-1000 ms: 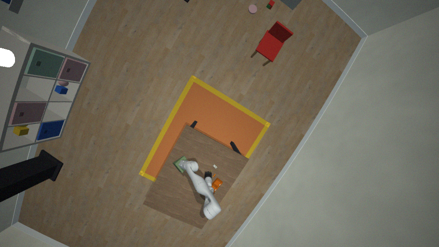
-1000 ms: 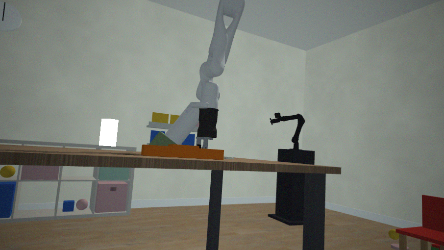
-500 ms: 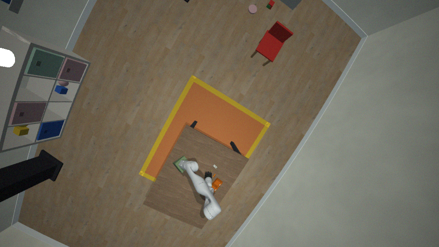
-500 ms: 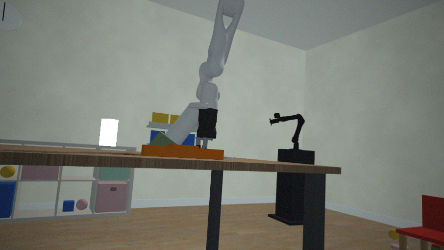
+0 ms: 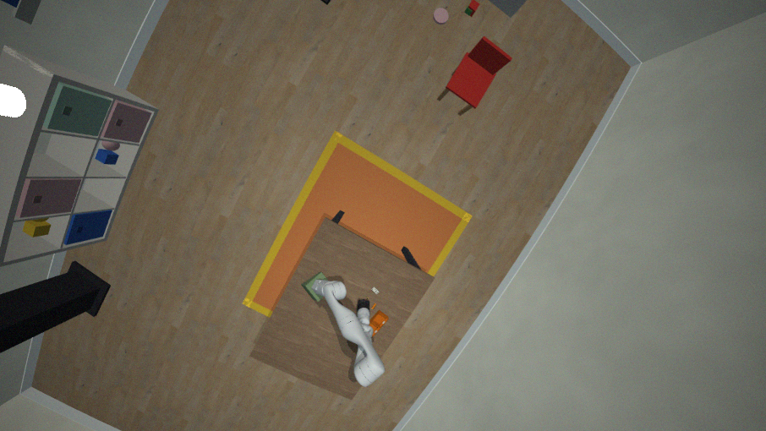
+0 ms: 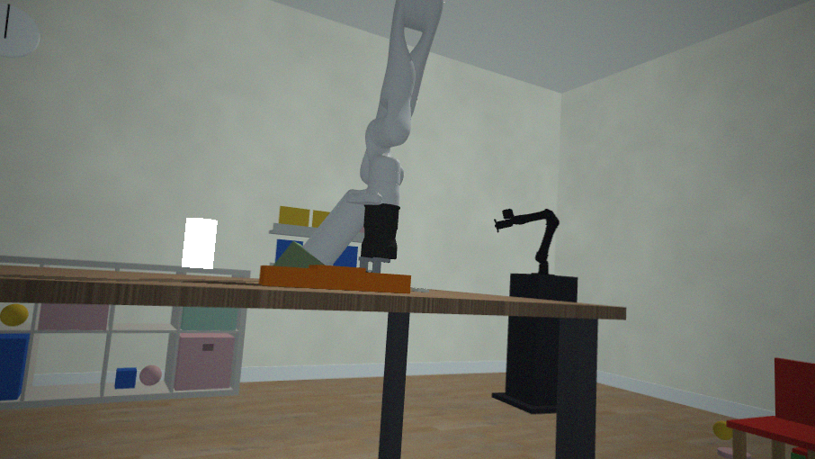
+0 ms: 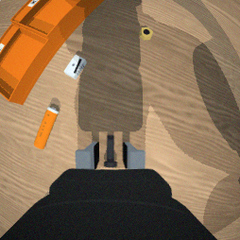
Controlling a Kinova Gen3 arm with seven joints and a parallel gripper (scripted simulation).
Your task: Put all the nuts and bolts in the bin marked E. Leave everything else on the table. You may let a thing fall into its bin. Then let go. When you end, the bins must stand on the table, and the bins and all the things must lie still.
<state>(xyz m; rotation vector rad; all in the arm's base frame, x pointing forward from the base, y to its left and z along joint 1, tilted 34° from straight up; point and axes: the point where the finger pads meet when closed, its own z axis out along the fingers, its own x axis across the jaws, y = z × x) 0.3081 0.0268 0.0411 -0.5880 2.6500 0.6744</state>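
Now: the dark bolt 10 mm below my hand. Round my hand: white domino 20 mm ahead, 110 mm to the left, 10 mm below; orange marker 80 mm ahead, 10 mm to the left, 10 mm below; white sharpener-like piece 90 mm ahead, 70 mm to the right, 10 mm below.
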